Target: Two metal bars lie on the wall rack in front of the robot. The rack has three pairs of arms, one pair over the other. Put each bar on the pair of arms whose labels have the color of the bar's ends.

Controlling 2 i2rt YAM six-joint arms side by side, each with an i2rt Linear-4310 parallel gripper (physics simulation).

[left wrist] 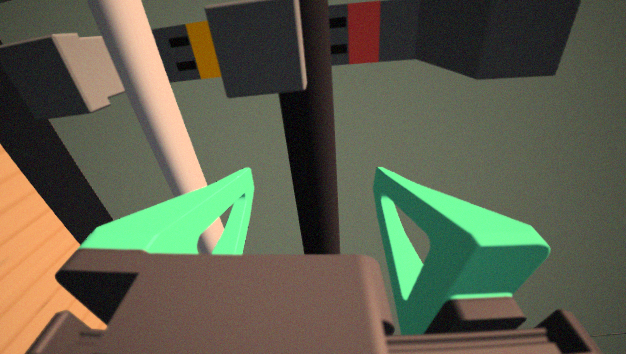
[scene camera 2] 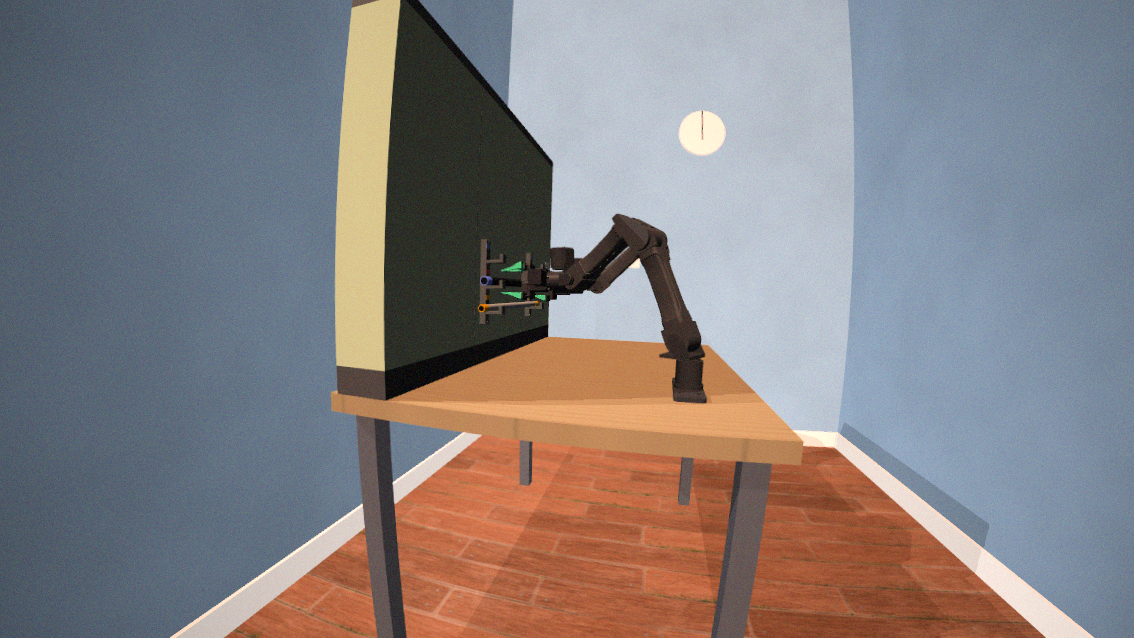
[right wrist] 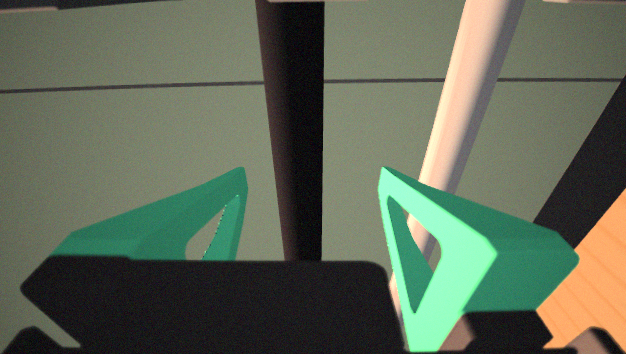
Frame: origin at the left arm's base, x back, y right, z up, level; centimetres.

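Seen in the pictures: left gripper, between the fingertips: (left wrist: 313, 177); right gripper, between the fingertips: (right wrist: 313, 177); left arm's base, origin of its link: (scene camera 2: 687, 391).
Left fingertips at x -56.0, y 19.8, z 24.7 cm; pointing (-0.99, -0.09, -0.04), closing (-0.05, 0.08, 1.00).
Offsets run from my left fingertips to a thing's middle. "spot": to the spot under its first point. Level surfaces: height alone.
A dark bar with blue ends {dy +13.3, dx -0.8, dz +0.0 cm} (scene camera 2: 485, 280) (left wrist: 317, 200) (right wrist: 300, 125) lies on the middle arms of the rack {dy -6.5, dx +0.1, dz -0.3 cm} (scene camera 2: 484, 261) (left wrist: 397, 35). A light bar with orange ends {dy +13.1, dx -1.0, dz -7.7 cm} (scene camera 2: 511, 305) (left wrist: 155, 110) (right wrist: 462, 100) lies on the lowest arms. In the left wrist view an orange label {spot: dy -6.6, dx -1.5, dz -4.8 cm} (left wrist: 204, 50) and a red label {spot: dy -6.5, dx -1.5, dz +2.9 cm} (left wrist: 364, 35) show on the rack post. My left gripper (scene camera 2: 502, 281) (left wrist: 313, 177) and right gripper (right wrist: 313, 170) are open, their fingers apart above and below the dark bar's line. The right gripper is mostly hidden in the scene view.
The dark green wall panel (scene camera 2: 444, 158) (left wrist: 500, 150) (right wrist: 125, 150) stands behind the rack, on the wooden table {dz -24.7 cm} (scene camera 2: 602, 372) (left wrist: 30, 280) (right wrist: 595, 300). The near arm's base stands by the table's opposite edge.
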